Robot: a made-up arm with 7 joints.
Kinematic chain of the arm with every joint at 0, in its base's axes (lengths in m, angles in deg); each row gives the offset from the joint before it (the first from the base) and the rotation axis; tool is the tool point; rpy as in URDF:
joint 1: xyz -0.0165 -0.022 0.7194 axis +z
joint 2: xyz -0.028 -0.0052 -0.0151 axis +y
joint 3: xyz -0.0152 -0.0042 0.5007 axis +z
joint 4: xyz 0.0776 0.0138 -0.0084 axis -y
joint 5: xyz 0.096 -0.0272 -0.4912 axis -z
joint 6: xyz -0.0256 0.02 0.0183 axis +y
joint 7: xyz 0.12 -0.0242 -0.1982 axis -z
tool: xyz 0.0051 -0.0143 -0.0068 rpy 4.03 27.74 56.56
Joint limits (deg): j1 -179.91..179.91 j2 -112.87..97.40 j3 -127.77..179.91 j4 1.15..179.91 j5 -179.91..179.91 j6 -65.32..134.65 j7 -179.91..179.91
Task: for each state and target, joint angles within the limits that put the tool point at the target. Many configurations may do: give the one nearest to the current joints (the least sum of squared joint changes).
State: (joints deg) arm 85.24 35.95 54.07 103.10 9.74 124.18 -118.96
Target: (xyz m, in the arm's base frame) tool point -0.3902 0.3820 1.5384
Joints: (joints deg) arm 79.71 9.15 55.80 147.05 14.47 101.88 -118.41
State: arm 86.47 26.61 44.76 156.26 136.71 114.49 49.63
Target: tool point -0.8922 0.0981 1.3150
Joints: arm 143.70 45.93 47.82 124.96 127.30 95.44 47.94
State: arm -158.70 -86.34 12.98 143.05 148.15 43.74 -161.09
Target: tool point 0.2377 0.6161 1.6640
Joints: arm -122.87 -61.77 -12.36 126.20 149.83 34.37 -160.33
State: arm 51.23 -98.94 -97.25 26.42 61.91 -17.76 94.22
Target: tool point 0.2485 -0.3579 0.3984
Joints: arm 41.08 -91.98 -106.98 25.55 63.99 -24.26 93.94
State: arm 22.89 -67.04 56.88 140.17 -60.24 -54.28 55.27
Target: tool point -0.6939 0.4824 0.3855
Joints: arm 1.17 -105.98 81.59 100.07 -84.65 -65.32 55.16
